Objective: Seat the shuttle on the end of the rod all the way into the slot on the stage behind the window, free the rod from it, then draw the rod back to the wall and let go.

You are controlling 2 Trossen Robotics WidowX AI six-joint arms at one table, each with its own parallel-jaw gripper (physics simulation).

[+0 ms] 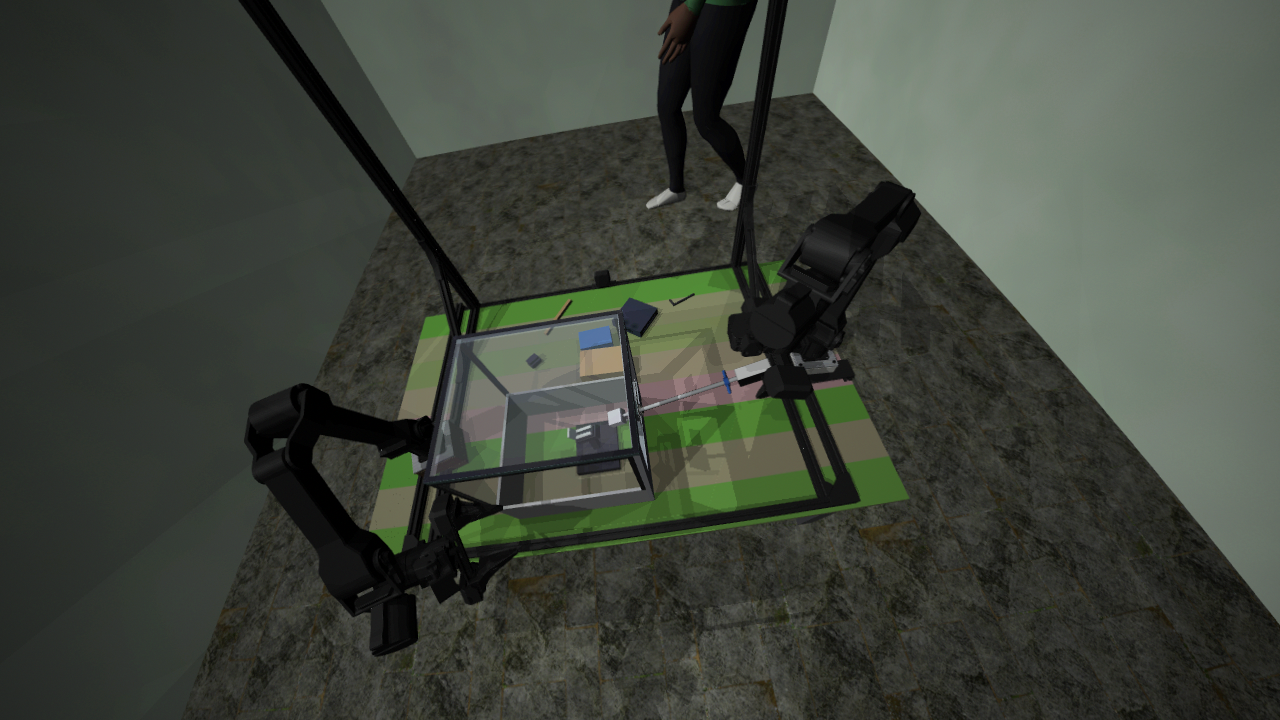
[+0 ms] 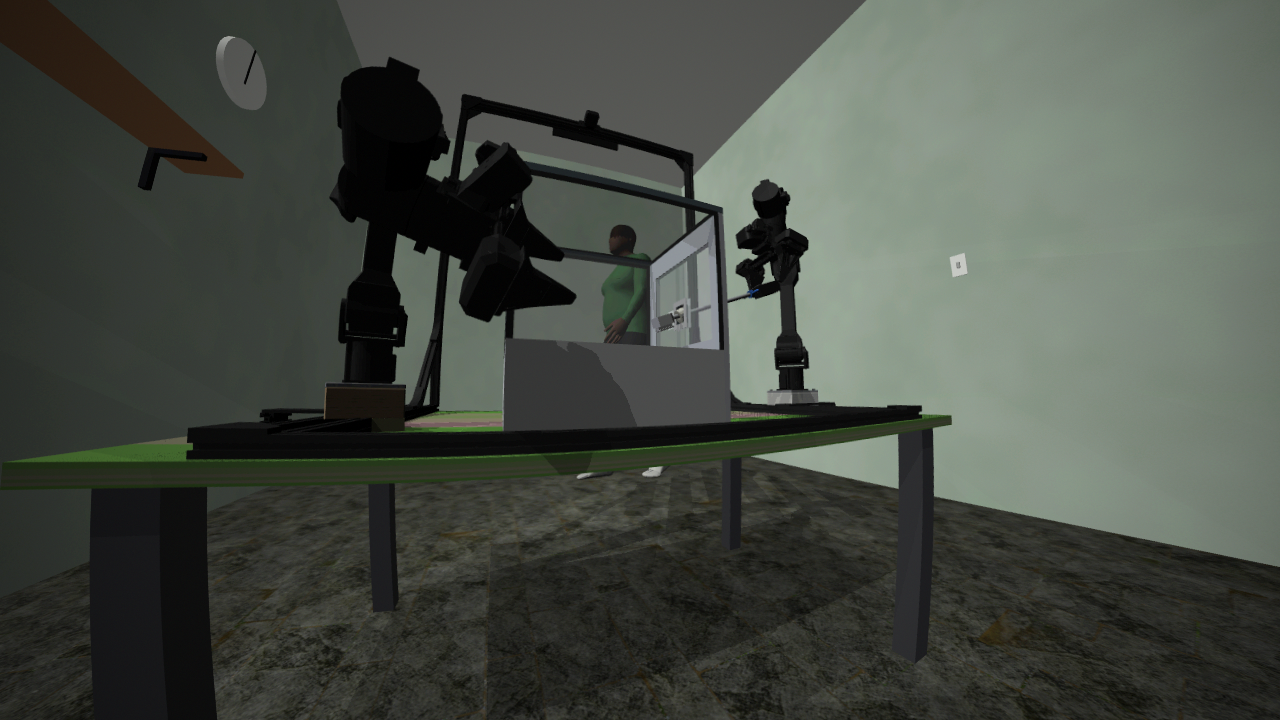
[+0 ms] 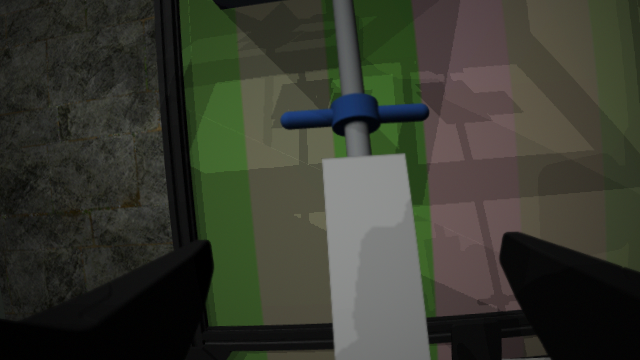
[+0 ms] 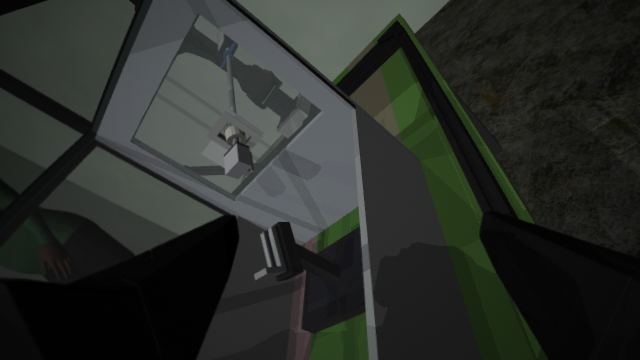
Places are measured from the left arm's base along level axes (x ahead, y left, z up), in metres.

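Pixels of known places: left gripper, fingertip midpoint: (image 1: pixel 751 375) (image 2: pixel 765 289) (image 3: pixel 358 251) (image 4: pixel 228 40); right gripper, fingertip midpoint: (image 1: pixel 510 529) (image 2: pixel 567 276) (image 4: pixel 359 225); left arm's base at its link origin: (image 1: pixel 812 349) (image 2: pixel 792 390); right arm's base at its link origin: (image 2: pixel 367 383).
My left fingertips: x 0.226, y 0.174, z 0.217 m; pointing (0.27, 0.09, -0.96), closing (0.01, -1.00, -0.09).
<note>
Ahead of a thing's pixels: the offset from my left fingertips to its middle. "spot": to the spot under its first point.
The grey rod @(dx +0.086, dy +0.004, dz -0.031 m) (image 1: pixel 683 399) (image 3: pixel 348 64) runs from the glass box's side wall (image 1: pixel 636 436) out toward my left gripper. It carries a blue cross-bar @(spot: dx +0.042, dy +0.006, dz -0.008 m) (image 1: pixel 727 382) (image 3: pixel 354 113) and a white flat handle @(dx -0.004, dy -0.003, dz +0.002 m) (image 1: pixel 753 370) (image 3: pixel 372 250). The white shuttle @(dx +0.250, dy +0.018, dz -0.095 m) (image 1: pixel 613 416) (image 4: pixel 237 158) sits on the rod's end, just inside the wall's window. The black stage (image 1: pixel 597 449) (image 4: pixel 318 266) with white slot strips (image 1: pixel 583 432) stands lower, apart from the shuttle. My left gripper (image 1: pixel 776 373) (image 2: pixel 760 285) is open, and the handle lies between its spread fingers. My right gripper (image 1: pixel 467 567) (image 2: pixel 547 279) is open and empty outside the box.
A blue block @(dx +0.334, dy -0.294, dz -0.257 m) (image 1: pixel 596 337), a tan block @(dx +0.308, dy -0.200, dz -0.247 m) (image 1: pixel 602 362) and a small dark cube @(dx +0.514, dy -0.250, dz -0.265 m) (image 1: pixel 535 360) lie under the glass box. A navy block @(dx +0.219, dy -0.373, dz -0.263 m) (image 1: pixel 637 316) and a thin stick @(dx +0.459, dy -0.413, dz -0.272 m) (image 1: pixel 559 313) lie behind it. Black gantry posts (image 1: pixel 757 143) rise at the back. A person (image 1: pixel 702 107) stands beyond the table.
</note>
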